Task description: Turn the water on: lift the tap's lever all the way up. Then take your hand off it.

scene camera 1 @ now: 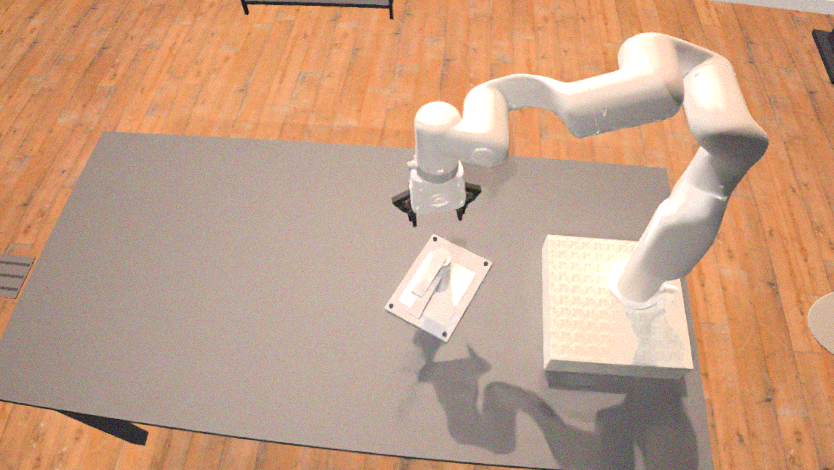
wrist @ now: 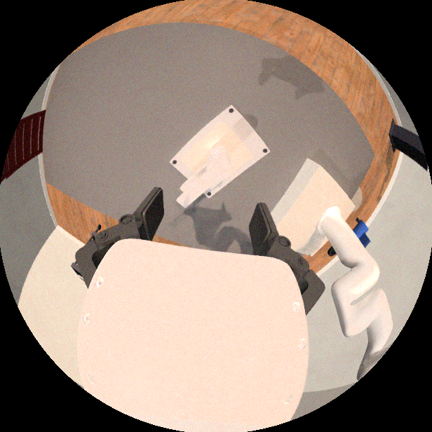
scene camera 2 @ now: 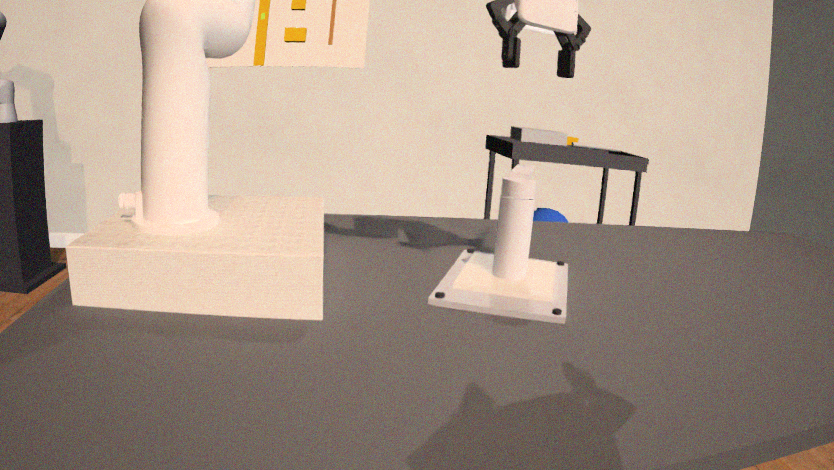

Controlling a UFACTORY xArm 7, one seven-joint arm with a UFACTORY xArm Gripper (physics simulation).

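Pixels of known places: gripper, fingertip midpoint: (scene camera 1: 436,217) (scene camera 2: 538,72); arm's base, origin of the base link: (scene camera 1: 634,285) (scene camera 2: 175,223).
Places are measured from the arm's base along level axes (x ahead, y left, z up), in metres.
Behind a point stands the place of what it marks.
Note:
A white tap (scene camera 1: 443,280) {x 0.446, y 0.055, z 0.003 m} (scene camera 2: 513,233) {x 0.449, y 0.010, z 0.004 m} (wrist: 217,160) stands upright on a square-cornered base plate (scene camera 1: 472,286) {x 0.377, y 0.025, z -0.067 m} (scene camera 2: 496,302) {x 0.418, y -0.058, z -0.067 m} (wrist: 250,160) with dark corner bolts. Its flat lever (scene camera 1: 430,274) {x 0.473, y 0.084, z 0.081 m} (scene camera 2: 523,170) {x 0.471, y 0.065, z 0.081 m} (wrist: 190,197) lies along the top, above the spout (scene camera 1: 421,306) {x 0.486, y 0.129, z 0.007 m}, pointing the same way; its exact tilt is hard to tell. My gripper (scene camera 1: 437,220) {x 0.471, y 0.027, z 0.221 m} (scene camera 2: 538,70) {x 0.471, y 0.027, z 0.221 m} (wrist: 207,207) is open and empty, fingers pointing down. It hangs well above the tap's height, apart from the lever, and appears beyond the plate's back corner in scene camera 1.
The plate rests on a grey table (scene camera 1: 233,262) {x 0.989, y 0.050, z -0.075 m} (scene camera 2: 373,373) {x 0.264, y -0.229, z -0.075 m} (wrist: 125,100). The arm's pale raised block (scene camera 1: 574,303) {x 0.142, y 0.066, z 0.000 m} (scene camera 2: 192,280) {x 0.061, y -0.120, z -0.034 m} (wrist: 325,185) stands beside the tap, to its right in scene camera 1. A dark side table (scene camera 2: 571,152) and a blue round object (scene camera 2: 550,214) are in the background.

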